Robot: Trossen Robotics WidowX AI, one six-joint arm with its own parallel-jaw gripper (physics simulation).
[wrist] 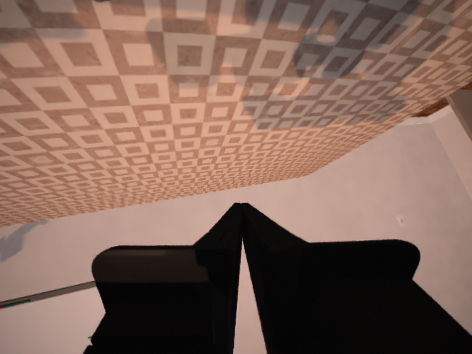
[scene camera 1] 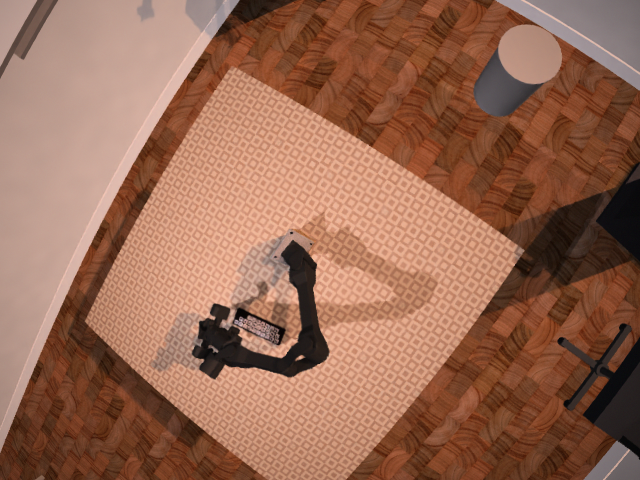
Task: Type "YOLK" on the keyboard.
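Pixels of known places: gripper, between the fingertips: (wrist: 240,210) (scene camera 1: 200,322); arm's base, origin of its link: (scene camera 1: 292,251).
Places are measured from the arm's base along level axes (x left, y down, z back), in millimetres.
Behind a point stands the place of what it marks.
Observation:
A small black keyboard (scene camera 1: 258,326) {x 61, y 72, z -310 mm} with pale keys lies on the checked table top (scene camera 1: 330,170) {x -94, y 89, z 294 mm} (wrist: 150,90) {x -143, y 89, z -352 mm}, below the arm's base in the scene view. The arm bends around its right and lower sides. My gripper (scene camera 1: 206,338) (wrist: 240,210) {x -92, y -43, z -394 mm} is beyond the keyboard's left end, raised above the table. Its two black fingers meet at the tips in the wrist view, so it is shut, with no object between them. The keyboard does not show in the wrist view. Its key letters are too small to read in the scene view.
The arm's pale base plate (scene camera 1: 298,239) {x -10, y -7, z 45 mm} is near the middle of the table. A grey cylinder (scene camera 1: 529,54) stands on the wood floor at the upper right. A black chair-like base (scene camera 1: 598,368) stands at the right. A pale wall (wrist: 350,200) rises beyond the table edge.

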